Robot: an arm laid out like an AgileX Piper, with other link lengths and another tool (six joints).
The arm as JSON. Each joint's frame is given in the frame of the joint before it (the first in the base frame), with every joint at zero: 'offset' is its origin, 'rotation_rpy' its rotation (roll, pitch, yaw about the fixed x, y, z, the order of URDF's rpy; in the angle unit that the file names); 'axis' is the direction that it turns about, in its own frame. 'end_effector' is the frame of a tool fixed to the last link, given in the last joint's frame.
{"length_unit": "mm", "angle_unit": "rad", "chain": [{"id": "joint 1", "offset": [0.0, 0.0, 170.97], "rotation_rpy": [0.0, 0.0, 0.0], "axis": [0.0, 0.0, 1.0]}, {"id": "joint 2", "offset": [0.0, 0.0, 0.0], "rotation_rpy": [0.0, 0.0, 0.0], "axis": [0.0, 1.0, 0.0]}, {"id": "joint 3", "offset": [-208.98, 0.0, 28.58], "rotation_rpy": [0.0, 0.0, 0.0], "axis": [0.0, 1.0, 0.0]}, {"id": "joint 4", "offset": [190.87, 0.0, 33.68], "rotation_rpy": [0.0, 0.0, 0.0], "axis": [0.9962, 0.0, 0.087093]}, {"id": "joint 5", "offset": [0.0, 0.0, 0.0], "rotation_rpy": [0.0, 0.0, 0.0], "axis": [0.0, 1.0, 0.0]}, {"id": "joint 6", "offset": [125.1, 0.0, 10.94], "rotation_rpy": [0.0, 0.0, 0.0], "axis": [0.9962, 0.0, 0.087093]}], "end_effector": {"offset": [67.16, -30.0, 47.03], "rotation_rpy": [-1.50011, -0.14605, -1.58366]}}
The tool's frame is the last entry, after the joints.
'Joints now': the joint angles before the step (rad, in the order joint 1, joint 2, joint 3, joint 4, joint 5, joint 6). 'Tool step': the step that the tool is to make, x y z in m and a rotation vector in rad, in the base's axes. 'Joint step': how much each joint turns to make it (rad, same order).
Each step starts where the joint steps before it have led.
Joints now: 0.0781 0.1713 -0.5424 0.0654 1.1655 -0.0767
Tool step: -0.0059 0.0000 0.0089 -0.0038 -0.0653 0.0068
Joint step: -0.0006 -0.0726 -0.0001 0.0001 0.0086 -0.0111
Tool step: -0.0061 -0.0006 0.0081 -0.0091 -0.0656 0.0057
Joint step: 0.0014 -0.0725 0.0024 -0.0052 0.0061 -0.0117
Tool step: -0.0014 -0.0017 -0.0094 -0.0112 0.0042 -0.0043
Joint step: -0.0002 -0.0406 0.0416 -0.0102 0.0042 -0.0027
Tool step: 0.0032 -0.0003 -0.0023 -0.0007 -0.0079 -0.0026
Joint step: -0.0006 -0.0021 0.0244 -0.0019 -0.0301 -0.0006
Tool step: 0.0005 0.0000 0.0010 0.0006 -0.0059 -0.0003
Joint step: -0.0001 -0.0001 0.0008 0.0001 -0.0067 -0.0001
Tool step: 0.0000 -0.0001 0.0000 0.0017 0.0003 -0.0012
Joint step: -0.0001 0.0004 -0.0003 0.0000 -0.0001 0.0020
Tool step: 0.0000 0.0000 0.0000 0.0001 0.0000 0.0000
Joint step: 0.0001 0.0000 0.0000 -0.0001 0.0000 0.0002
